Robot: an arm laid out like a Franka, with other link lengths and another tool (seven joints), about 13 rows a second.
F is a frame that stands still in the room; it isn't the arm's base.
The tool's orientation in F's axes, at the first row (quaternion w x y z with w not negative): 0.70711, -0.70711, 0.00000, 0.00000
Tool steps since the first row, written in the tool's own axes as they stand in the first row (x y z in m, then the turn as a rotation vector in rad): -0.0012, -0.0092, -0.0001, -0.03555, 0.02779, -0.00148; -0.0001, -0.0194, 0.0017, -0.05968, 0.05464, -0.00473; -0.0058, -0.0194, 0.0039, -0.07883, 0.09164, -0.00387; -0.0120, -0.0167, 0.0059, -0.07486, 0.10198, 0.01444; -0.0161, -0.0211, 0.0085, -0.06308, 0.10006, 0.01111
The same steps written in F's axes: -0.0012, -0.0001, 0.0092, -0.03555, -0.00148, -0.02779; -0.0001, 0.0017, 0.0194, -0.05968, -0.00473, -0.05464; -0.0058, 0.0039, 0.0194, -0.07883, -0.00387, -0.09164; -0.0120, 0.0059, 0.0167, -0.07486, 0.01444, -0.10198; -0.0161, 0.0085, 0.0211, -0.06308, 0.01111, -0.10006
